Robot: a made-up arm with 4 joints.
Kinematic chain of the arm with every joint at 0, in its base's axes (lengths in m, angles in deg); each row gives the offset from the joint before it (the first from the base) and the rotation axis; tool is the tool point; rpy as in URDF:
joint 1: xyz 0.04 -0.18 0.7 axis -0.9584 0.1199 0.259
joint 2: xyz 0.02 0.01 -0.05 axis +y
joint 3: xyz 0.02 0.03 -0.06 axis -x
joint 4: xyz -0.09 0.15 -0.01 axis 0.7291 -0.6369 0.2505
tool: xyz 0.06 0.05 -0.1 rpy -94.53 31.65 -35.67
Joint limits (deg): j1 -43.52..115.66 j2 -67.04..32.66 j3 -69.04..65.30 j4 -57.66..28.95
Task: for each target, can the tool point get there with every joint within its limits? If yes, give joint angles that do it. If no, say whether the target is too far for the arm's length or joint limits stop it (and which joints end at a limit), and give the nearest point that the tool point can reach.
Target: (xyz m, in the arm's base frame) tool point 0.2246 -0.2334 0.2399
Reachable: no: too far | nearest point 0.1736 -0.2190 0.3619 | short by 0.133 m
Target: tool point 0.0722 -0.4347 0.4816
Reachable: yes | joints 78.27 -14.02 28.99 -14.45
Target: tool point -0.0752 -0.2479 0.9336
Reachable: no: joint limits stop it (at a limit: joint 1, joint 2, joint 3, joint 4) | nearest point -0.0487 -0.3424 0.8638 | short by 0.120 m
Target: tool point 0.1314 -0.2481 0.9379
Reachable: no: joint limits stop it (at a limit: joint 1, joint 3, joint 4) | nearest point 0.1177 -0.1141 0.8842 | short by 0.145 m
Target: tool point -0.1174 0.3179 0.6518
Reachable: no: too far | nearest point 0.0005 0.1569 0.6314 | short by 0.201 m
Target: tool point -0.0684 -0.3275 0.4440
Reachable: yes | joints 40.68 16.46 42.72 -24.98
